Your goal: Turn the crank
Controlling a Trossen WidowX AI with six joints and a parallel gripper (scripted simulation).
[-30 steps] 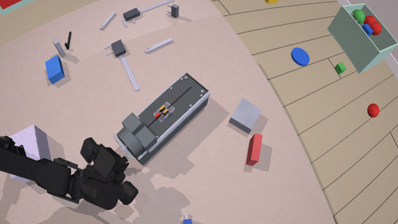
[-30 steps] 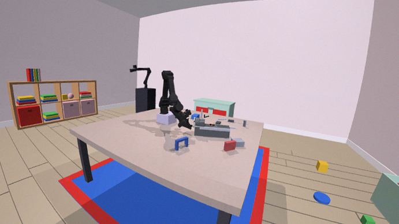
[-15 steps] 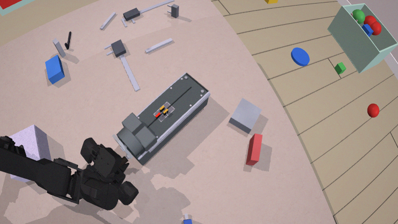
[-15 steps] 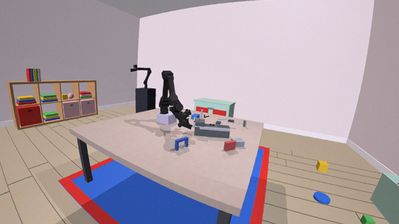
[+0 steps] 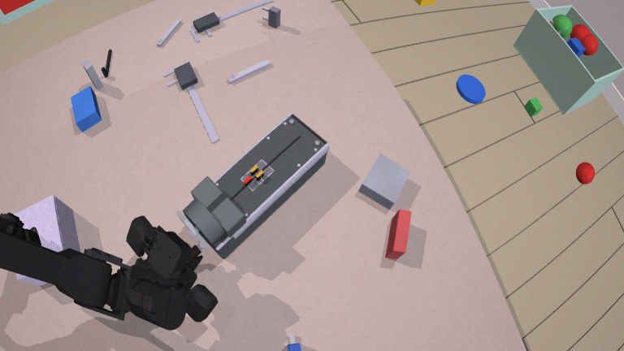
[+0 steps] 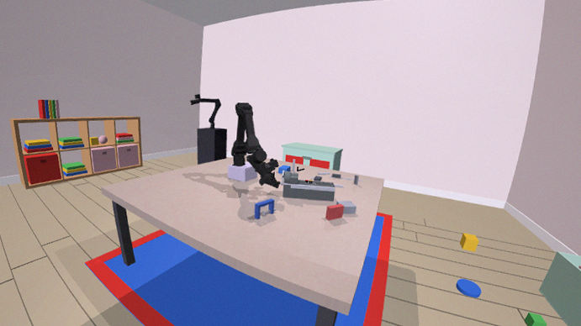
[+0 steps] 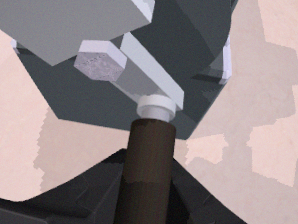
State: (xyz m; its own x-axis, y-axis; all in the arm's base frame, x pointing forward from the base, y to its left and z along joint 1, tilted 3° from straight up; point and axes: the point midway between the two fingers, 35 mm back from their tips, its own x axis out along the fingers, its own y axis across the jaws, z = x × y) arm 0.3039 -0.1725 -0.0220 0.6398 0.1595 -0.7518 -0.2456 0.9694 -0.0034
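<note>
The dark brown crank handle lies 20 mm behind my gripper tip and 20 mm above it. The rest, counted from my gripper tip: red pointer (140 mm ahead, 50 mm to the left, 40 mm above); then red block (310 mm ahead, 150 mm to the right, 20 mm below); then grey block (360 mm ahead, 50 mm to the right, 20 mm below).
</note>
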